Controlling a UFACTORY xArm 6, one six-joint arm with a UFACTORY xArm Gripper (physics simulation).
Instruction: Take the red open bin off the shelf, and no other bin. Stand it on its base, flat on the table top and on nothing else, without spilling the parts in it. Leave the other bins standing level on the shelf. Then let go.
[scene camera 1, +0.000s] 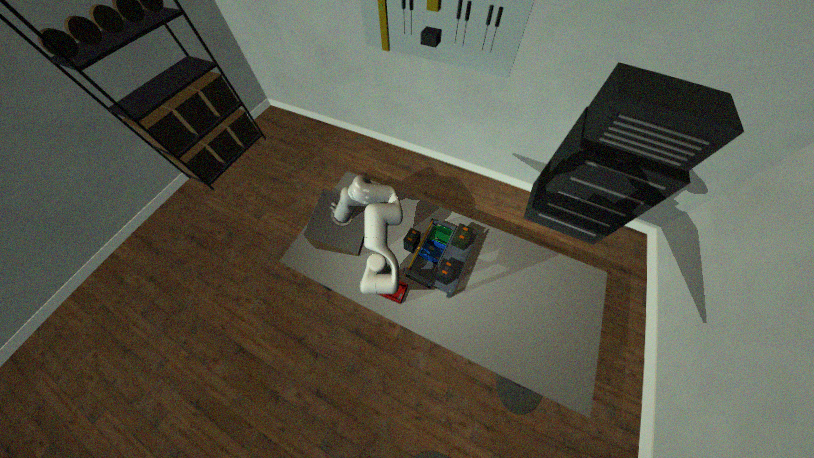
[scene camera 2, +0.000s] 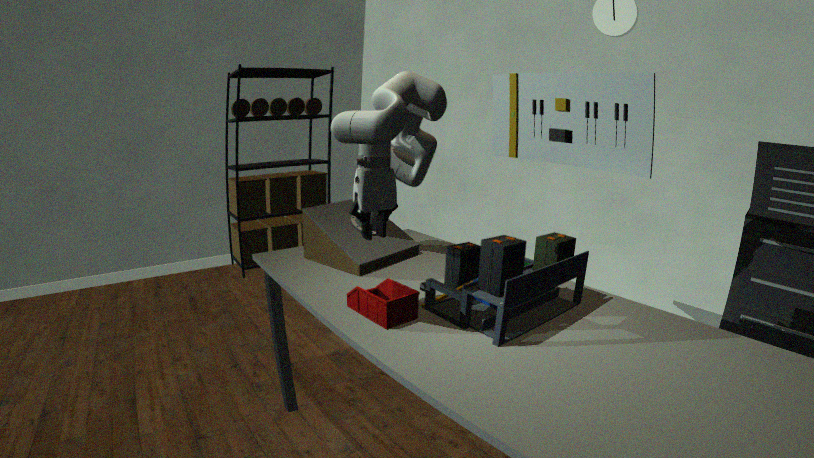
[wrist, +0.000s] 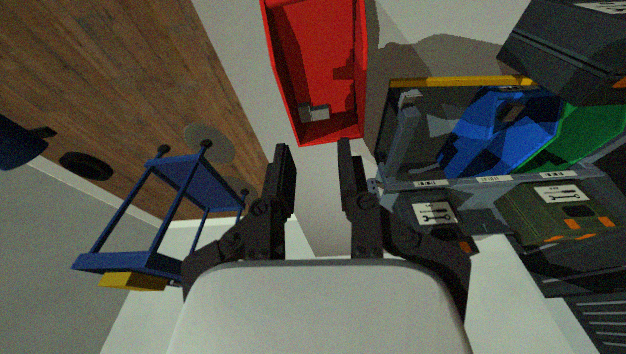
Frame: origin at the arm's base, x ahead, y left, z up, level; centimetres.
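Where they show: gripper, between the fingertips: (scene camera 2: 374, 237) (wrist: 314, 154); arm's base, origin of its link: (scene camera 1: 341, 216).
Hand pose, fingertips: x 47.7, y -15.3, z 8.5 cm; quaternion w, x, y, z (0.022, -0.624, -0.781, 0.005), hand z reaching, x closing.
Observation:
Each offset is from my fingertips to the top centre of the thing. "spot": to the spot under its first point. Level surfaces: height alone.
The red open bin {dx +1.4, dy +1.4, dz -12.4 cm} (scene camera 1: 400, 292) (scene camera 2: 401, 307) (wrist: 325, 55) stands upright on its base on the table top {dz -19.9 cm} (scene camera 1: 512, 301) (scene camera 2: 569, 393), beside the shelf {spot: dx +27.0, dy +33.4, dz -7.2 cm} (scene camera 2: 546, 280) and apart from it. Small grey parts {spot: dx +8.1, dy +2.0, dz -18.1 cm} (wrist: 319, 112) lie inside the bin. My gripper (scene camera 2: 376, 236) (wrist: 314, 154) is partly open and empty, above the table and clear of the bin; the arm hides it in scene camera 1. The blue bin {dx +9.1, dy +33.7, dz -11.8 cm} (scene camera 1: 429, 250) (wrist: 505, 132) and the green bin {dx +7.4, dy +44.2, dz -11.8 cm} (scene camera 1: 441, 232) (wrist: 592, 125) sit on the shelf, partly hidden in scene camera 2.
Dark cases {dx +20.9, dy +23.4, dz +2.3 cm} (scene camera 1: 447, 271) (scene camera 2: 502, 264) and a green case {dx +16.9, dy +46.2, dz +0.0 cm} (scene camera 1: 462, 236) (scene camera 2: 553, 249) stand tall at the shelf. Another dark case {dx -5.9, dy +30.5, dz -6.7 cm} (scene camera 1: 412, 239) (scene camera 2: 462, 264) stands on its other side. A sloped block (scene camera 1: 333, 236) (scene camera 2: 327, 257) lies near the arm's base. The table edge runs close to the red bin.

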